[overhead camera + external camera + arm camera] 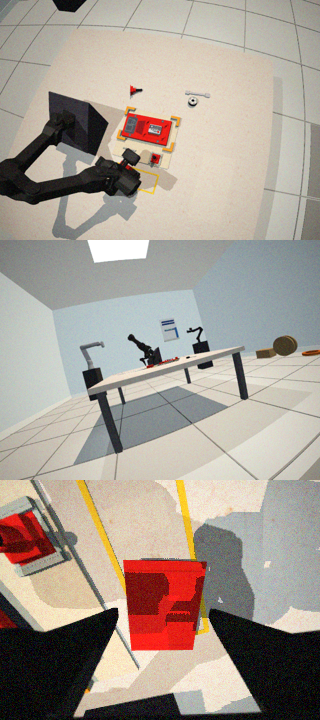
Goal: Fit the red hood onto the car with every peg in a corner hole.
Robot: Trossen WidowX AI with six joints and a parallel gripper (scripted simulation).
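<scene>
Now: gripper tip 1 cm above the hood. The rest, counted from my gripper tip: grey engine block 23 cm to the left, 3 cm ahead; grey wrench 46 cm to the left, 13 cm ahead, 2 cm below.
</scene>
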